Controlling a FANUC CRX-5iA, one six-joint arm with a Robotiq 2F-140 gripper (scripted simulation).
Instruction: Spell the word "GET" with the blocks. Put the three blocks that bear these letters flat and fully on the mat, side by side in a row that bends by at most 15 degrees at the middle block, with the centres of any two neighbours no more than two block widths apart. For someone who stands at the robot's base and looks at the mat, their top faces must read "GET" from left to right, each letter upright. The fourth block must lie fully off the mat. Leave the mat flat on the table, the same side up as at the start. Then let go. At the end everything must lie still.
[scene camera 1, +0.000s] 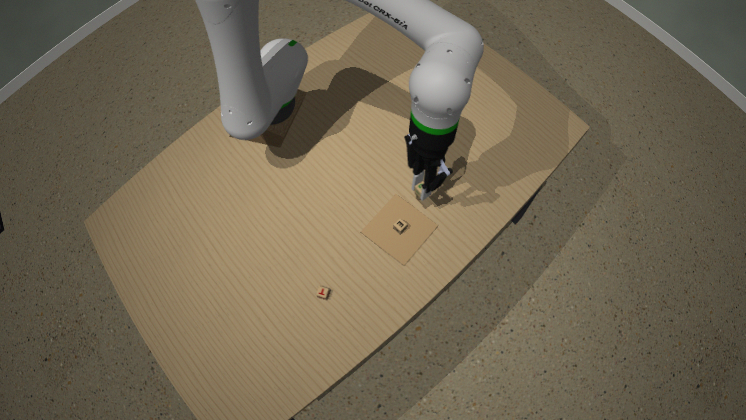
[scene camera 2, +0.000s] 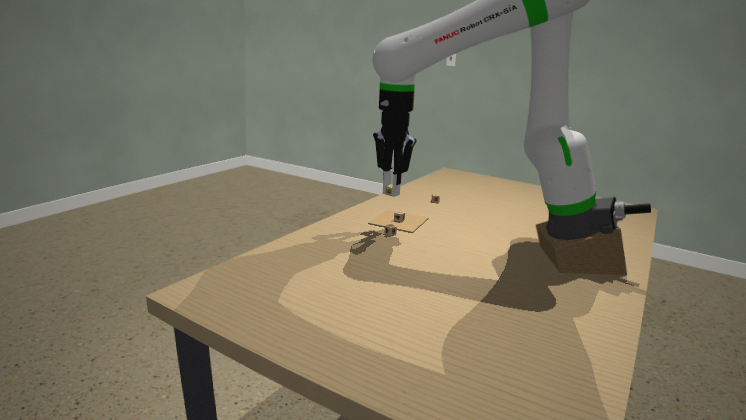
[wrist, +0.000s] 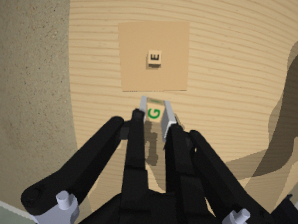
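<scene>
In scene camera 2 I can see my gripper (scene camera 2: 391, 194), and scene camera 1 shows it as well (scene camera 1: 421, 192). The wrist view gives me a mat (wrist: 171, 37), together with my own gripper (wrist: 153, 106).
</scene>
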